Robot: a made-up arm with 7 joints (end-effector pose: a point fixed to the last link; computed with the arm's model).
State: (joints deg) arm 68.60 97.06 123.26 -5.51 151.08 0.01 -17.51
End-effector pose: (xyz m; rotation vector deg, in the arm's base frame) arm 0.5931 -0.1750 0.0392 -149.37 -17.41 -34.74
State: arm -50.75 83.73 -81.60 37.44 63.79 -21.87 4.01
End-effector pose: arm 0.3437 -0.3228 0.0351 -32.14 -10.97 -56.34
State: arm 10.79 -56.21 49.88 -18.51 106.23 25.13 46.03
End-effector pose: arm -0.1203 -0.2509 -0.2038 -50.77 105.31 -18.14
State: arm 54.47 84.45 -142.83 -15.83 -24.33 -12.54 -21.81
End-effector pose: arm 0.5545 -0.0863 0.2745 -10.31 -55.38 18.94
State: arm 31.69 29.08 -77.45 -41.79 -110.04 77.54 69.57
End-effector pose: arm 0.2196 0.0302 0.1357 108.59 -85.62 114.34
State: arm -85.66 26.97 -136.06 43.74 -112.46 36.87 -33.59
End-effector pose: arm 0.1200 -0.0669 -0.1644 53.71 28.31 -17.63
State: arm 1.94 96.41 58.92 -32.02 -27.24 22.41 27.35
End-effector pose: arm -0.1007 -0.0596 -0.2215 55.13 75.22 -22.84
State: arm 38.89 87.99 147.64 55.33 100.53 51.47 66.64
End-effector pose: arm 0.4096 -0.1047 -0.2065 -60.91 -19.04 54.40
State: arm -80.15 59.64 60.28 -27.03 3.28 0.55 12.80
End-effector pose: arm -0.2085 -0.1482 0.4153 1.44 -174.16 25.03
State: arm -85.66 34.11 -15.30 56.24 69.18 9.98 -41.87
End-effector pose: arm 0.2614 -0.0655 0.1383 -11.56 -6.18 -36.58
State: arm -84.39 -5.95 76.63 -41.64 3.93 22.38 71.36
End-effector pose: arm -0.0888 -0.3164 0.2204 -28.61 88.89 5.66
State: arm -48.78 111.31 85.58 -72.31 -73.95 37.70 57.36
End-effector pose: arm -0.1903 -0.0119 -0.0268 67.75 75.67 -115.48
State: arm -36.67 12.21 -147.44 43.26 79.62 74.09 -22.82
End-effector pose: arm 0.2737 -0.1188 -0.1443 -148.35 -54.21 53.51
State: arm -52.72 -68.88 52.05 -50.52 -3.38 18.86 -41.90
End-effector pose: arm -0.2578 -0.2852 0.3120 -104.09 95.62 -103.03
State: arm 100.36 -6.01 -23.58 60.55 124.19 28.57 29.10
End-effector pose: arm 0.3473 0.1489 0.0022 37.66 78.00 51.47
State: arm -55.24 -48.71 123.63 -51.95 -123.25 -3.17 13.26
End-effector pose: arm 0.0631 -0.4619 -0.0146 -22.05 38.35 -67.96
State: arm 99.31 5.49 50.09 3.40 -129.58 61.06 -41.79
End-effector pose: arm 0.4574 -0.2185 -0.2158 119.18 -56.35 -119.74
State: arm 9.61 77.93 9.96 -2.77 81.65 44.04 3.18
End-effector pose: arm -0.1582 -0.1000 0.0142 23.24 95.59 84.65
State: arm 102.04 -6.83 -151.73 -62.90 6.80 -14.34 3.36
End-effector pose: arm 0.4688 -0.2217 0.5027 -114.17 -22.21 -46.25
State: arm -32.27 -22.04 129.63 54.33 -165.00 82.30 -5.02
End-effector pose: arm 0.0246 -0.2842 0.0987 8.02 -112.34 -15.76
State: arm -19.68 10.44 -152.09 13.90 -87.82 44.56 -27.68
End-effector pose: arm 0.4044 -0.1186 -0.1683 5.14 -18.65 14.09
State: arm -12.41 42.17 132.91 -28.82 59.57 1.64 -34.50
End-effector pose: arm 0.1660 -0.4471 -0.2850 -113.71 69.14 27.11
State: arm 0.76 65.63 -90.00 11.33 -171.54 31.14 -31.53
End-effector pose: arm 0.2257 -0.0173 0.2358 105.34 -3.56 105.09
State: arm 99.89 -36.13 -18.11 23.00 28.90 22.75 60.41
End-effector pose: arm 0.5587 -0.0001 -0.0747 52.87 10.60 -92.48
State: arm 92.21 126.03 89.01 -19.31 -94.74 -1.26 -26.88
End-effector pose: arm 0.4176 0.0851 -0.1053 64.53 60.87 60.92
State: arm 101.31 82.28 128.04 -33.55 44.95 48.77 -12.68
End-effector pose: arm 0.6264 -0.1076 0.2119 -66.53 -90.77 18.15
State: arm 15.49 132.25 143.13 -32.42 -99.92 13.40 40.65
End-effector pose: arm 0.4036 0.0308 -0.1753 144.76 24.49 -30.44
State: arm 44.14 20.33 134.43 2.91 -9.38 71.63 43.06
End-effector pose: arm 0.3657 -0.2297 -0.0676 -69.14 -84.94 27.60
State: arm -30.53 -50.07 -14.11 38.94 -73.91 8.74 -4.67
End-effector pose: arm -0.2485 0.0530 -0.1115 74.10 42.70 127.12
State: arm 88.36 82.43 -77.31 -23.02 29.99 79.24 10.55
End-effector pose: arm 0.1094 -0.0449 0.1082 52.86 64.94 12.06
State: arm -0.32 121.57 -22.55 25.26 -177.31 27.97 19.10
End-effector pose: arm -0.0128 -0.4050 0.1392 -62.03 26.30 -110.92
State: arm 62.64 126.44 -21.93 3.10 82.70 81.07 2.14
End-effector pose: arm 0.0154 -0.2914 -0.0124 32.48 43.45 129.88
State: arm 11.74 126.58 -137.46 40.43 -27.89 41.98 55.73
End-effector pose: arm 0.3004 -0.2657 0.0057 35.57 -140.41 -73.23
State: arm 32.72 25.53 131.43 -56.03 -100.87 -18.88 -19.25
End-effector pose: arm 0.3829 -0.1820 -0.3120 61.29 65.38 -2.31
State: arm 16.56 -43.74 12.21 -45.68 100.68 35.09 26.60
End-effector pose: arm -0.0030 -0.1289 -0.4090 -26.87 65.62 -13.22
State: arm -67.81 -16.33 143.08 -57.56 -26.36 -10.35 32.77
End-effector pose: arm -0.0803 -0.4598 -0.0882 -38.84 112.99 18.87
